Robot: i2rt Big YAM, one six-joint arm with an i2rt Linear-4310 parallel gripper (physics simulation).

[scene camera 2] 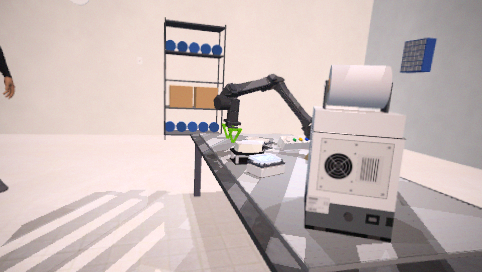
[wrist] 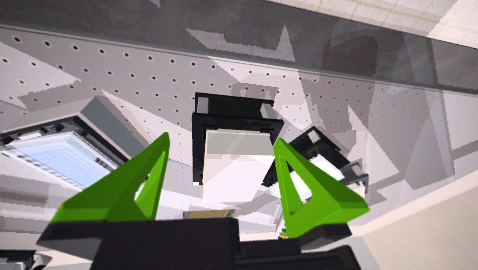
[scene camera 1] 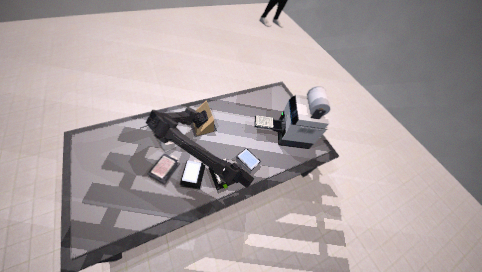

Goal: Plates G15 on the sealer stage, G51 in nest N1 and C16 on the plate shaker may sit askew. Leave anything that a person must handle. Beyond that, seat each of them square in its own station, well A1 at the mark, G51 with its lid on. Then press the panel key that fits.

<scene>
The gripper [wrist: 225, 139] is open, with nothing in its grasp. Also in view: a bluish plate [wrist: 67, 157].
</scene>
